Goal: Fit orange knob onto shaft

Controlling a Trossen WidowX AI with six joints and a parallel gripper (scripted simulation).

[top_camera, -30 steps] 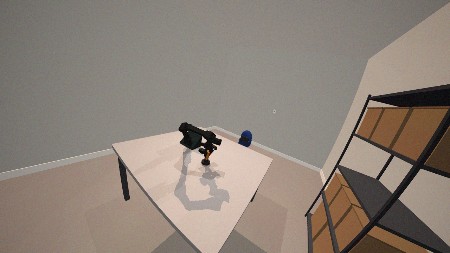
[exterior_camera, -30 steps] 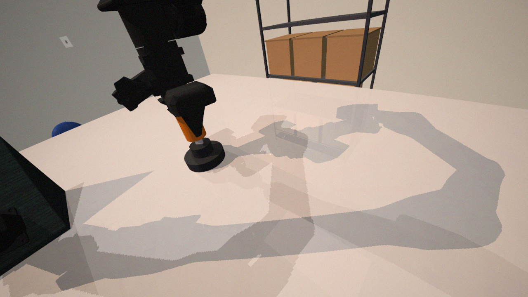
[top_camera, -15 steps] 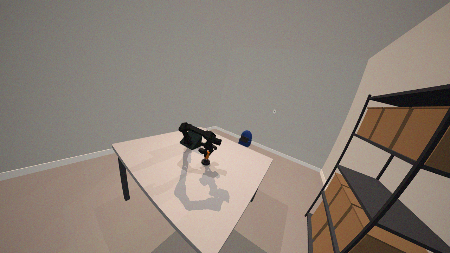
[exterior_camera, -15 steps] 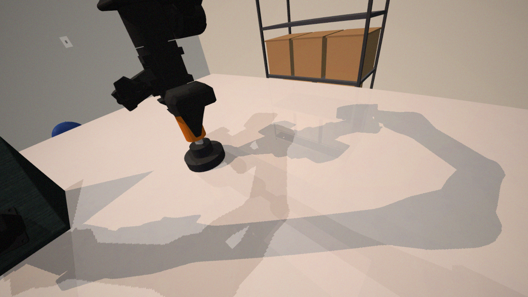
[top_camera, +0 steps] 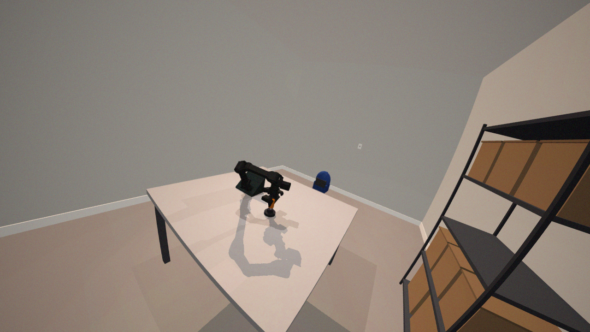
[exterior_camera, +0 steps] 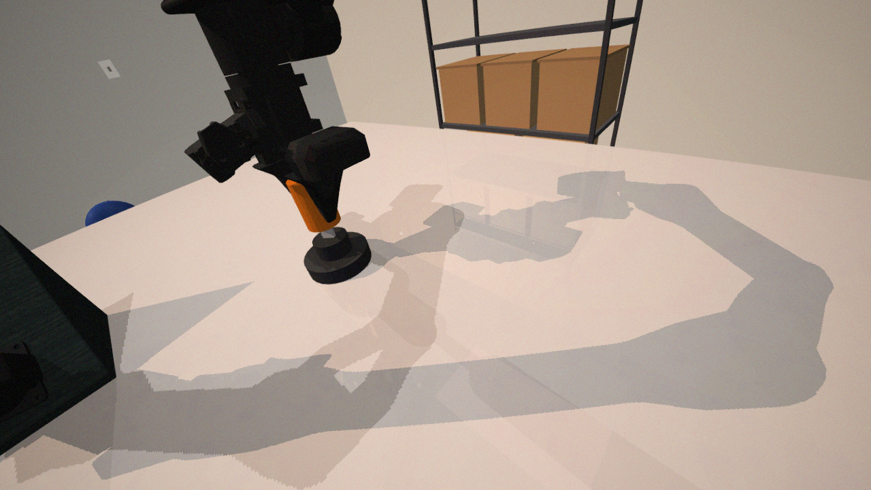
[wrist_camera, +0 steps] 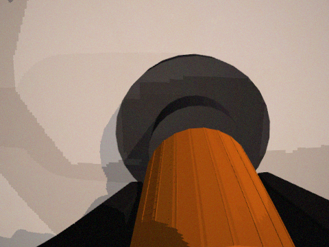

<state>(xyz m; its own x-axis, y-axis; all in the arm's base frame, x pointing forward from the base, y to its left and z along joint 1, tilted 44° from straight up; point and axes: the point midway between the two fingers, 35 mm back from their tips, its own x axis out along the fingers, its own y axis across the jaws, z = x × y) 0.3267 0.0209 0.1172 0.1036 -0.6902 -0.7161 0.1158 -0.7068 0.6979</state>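
My gripper tip is 3 cm below the orange knob. The rest, counted from my gripper tip: round black pedestal: 4 cm below.
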